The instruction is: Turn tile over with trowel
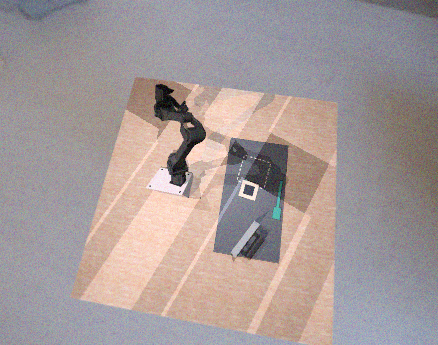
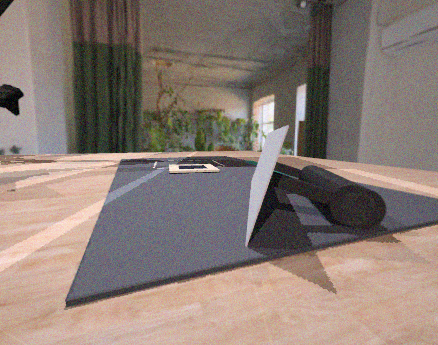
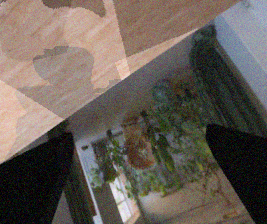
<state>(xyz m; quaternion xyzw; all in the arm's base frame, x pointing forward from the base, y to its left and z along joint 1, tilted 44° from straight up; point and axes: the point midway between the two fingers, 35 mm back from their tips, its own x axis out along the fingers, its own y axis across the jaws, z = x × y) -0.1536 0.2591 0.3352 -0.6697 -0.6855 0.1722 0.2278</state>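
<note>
Now: the teal trowel 69 cm ahead of my gripper tip, 38 cm to the right of it and 14 cm below it. Also, from my gripper tip: grey mat: 55 cm ahead, 38 cm to the right, 16 cm below; then square tile: 52 cm ahead, 36 cm to the right, 14 cm below.
</note>
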